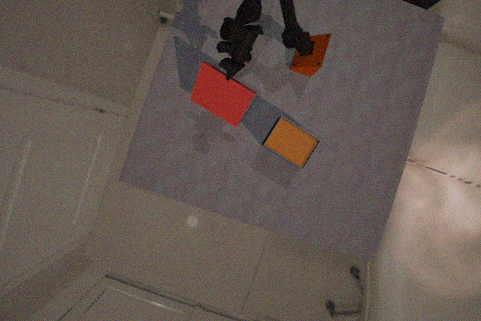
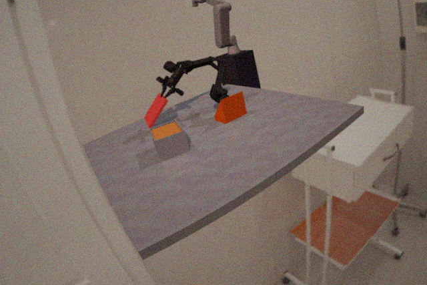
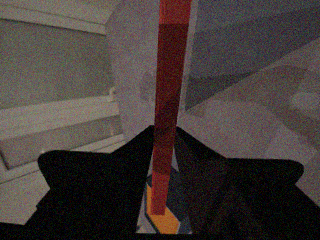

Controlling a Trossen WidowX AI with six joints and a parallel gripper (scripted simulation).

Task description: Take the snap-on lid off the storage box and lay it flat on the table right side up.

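Now: the red lid 6 cm ahead of my gripper tip, 5 cm below it and 2 cm to the right of it. Round my gripper tip: grey storage box (32 cm to the left, 18 cm ahead, 13 cm below).
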